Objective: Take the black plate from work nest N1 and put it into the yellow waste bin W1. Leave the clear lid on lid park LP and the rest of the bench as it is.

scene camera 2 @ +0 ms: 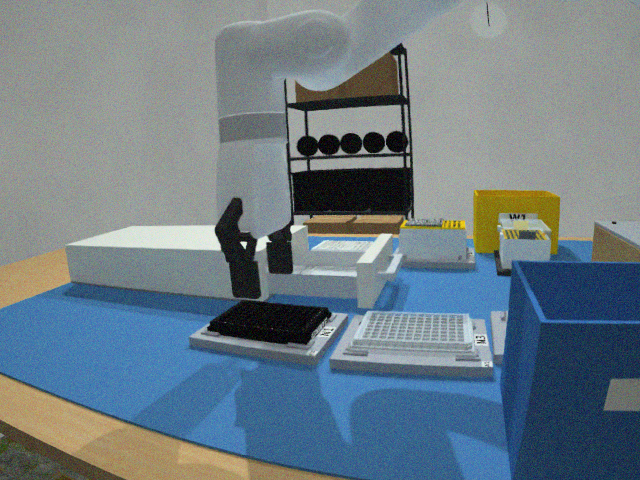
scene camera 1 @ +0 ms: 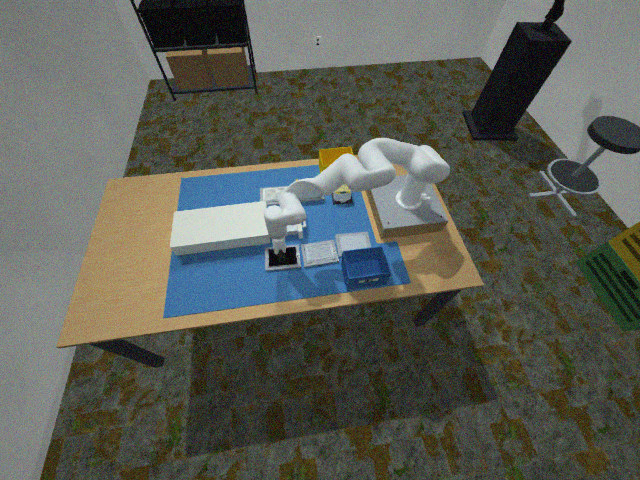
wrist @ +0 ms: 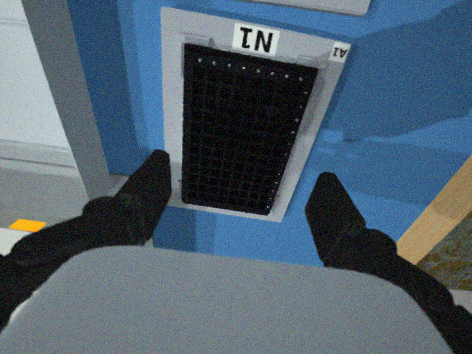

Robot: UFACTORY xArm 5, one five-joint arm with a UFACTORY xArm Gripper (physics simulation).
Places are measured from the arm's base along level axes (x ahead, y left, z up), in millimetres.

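Pixels of known places: gripper, fingertip midpoint: (scene camera 2: 265, 284) (scene camera 1: 281, 252) (wrist: 242, 181); arm's base at its link origin: (scene camera 1: 408, 200).
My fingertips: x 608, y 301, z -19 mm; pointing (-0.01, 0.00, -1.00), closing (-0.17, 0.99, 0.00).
For each thing: its top centre in the pictures, then the offset to it from my fingertips. "spot": a spot on its surface instead.
- black plate at its top centre: (wrist: 236, 151) (scene camera 2: 269, 315) (scene camera 1: 282, 255) dz -41, dx +2, dy -5 mm
- grey work nest N1 at its top centre: (wrist: 236, 146) (scene camera 2: 269, 322) (scene camera 1: 282, 256) dz -51, dx +3, dy -5 mm
- yellow waste bin W1 at its top centre: (scene camera 2: 514, 193) (scene camera 1: 337, 156) dz +53, dx -256, dy -569 mm
- long white instrument at a spot on its surface: (scene camera 2: 149, 263) spot: dz -10, dx +272, dy -44 mm
- Nest N3 at its top centre: (scene camera 2: 415, 334) (scene camera 1: 319, 252) dz -51, dx -170, dy -32 mm
- clear plate at its top centre: (scene camera 2: 415, 326) (scene camera 1: 319, 251) dz -41, dx -170, dy -32 mm
- deep blue bin at its top centre: (scene camera 1: 366, 261) dz +53, dx -368, dy +70 mm
The black plate (scene camera 1: 290, 259) (scene camera 2: 268, 321) (wrist: 235, 135) sits flat in the grey work nest N1 (scene camera 2: 253, 352) (wrist: 172, 100). My gripper (scene camera 1: 279, 252) (scene camera 2: 263, 276) (wrist: 242, 181) is open and empty, above the plate. In the wrist view its two black fingers stand wide apart, one beyond each long side of the plate, near the end away from the N1 label. The yellow waste bin W1 (scene camera 1: 334, 156) (scene camera 2: 485, 222) stands at the back of the bench, partly hidden behind the arm in scene camera 1. No LP label is readable, so I cannot tell which part is the clear lid.
A long white instrument (scene camera 1: 219, 227) (scene camera 2: 149, 263) with an extended tray stands beside N1. Nest N3 (scene camera 2: 413, 364) holds a clear plate (scene camera 1: 319, 253) (scene camera 2: 413, 328) on the other side. A deep blue bin (scene camera 1: 366, 266) (scene camera 2: 578, 361) stands near the front. White blocks with yellow tops stand near W1.
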